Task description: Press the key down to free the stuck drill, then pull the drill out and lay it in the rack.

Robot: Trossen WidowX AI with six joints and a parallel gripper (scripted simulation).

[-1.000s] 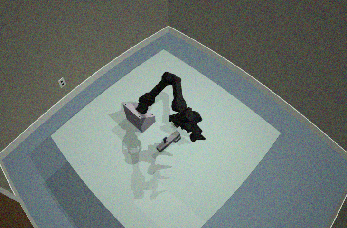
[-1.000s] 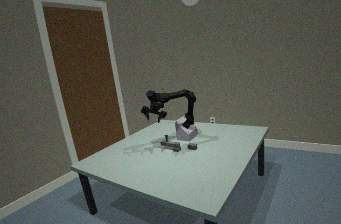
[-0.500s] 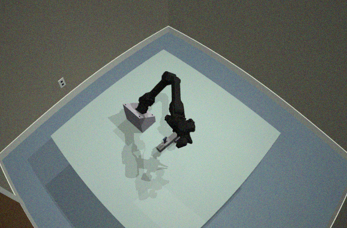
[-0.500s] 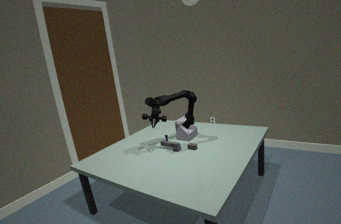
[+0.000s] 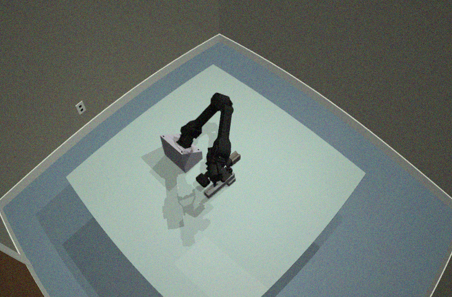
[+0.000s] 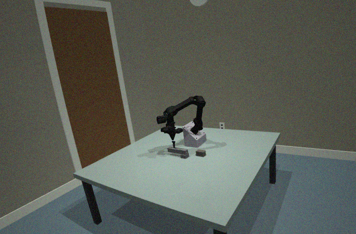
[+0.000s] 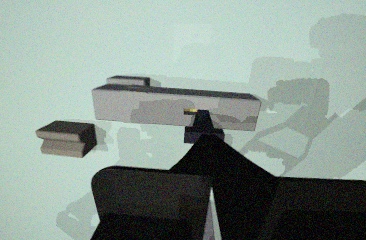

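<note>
My gripper tip is 4 cm above the dark key. From my gripper tip the other things lie so: dark rack 21 cm to the left, 12 cm below, 5 cm behind; long grey block 10 cm below, 4 cm to the left.
</note>
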